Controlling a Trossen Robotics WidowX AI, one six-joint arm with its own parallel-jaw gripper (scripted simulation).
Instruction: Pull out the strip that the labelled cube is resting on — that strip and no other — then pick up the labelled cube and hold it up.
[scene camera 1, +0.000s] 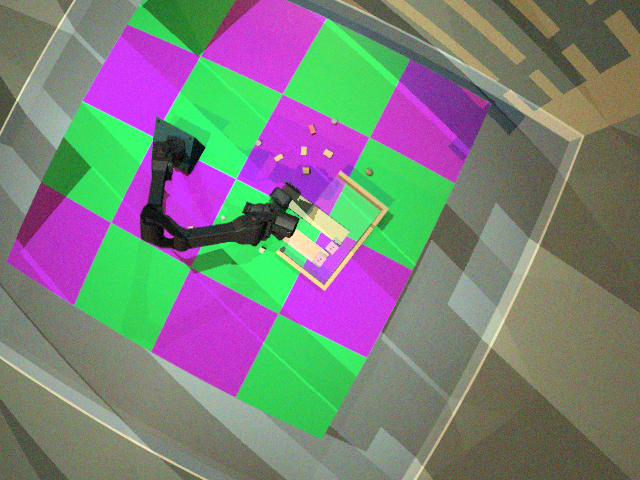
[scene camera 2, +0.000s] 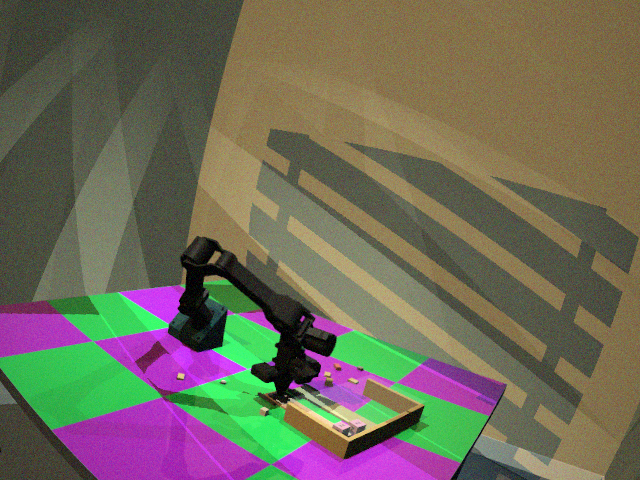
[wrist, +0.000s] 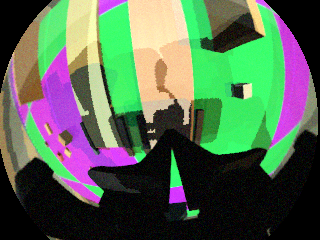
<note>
My gripper (scene camera 2: 280, 396) is shut, holding nothing. I also see a peach strip (wrist: 163, 61).
My gripper also shows in the wrist view (wrist: 169, 132).
</note>
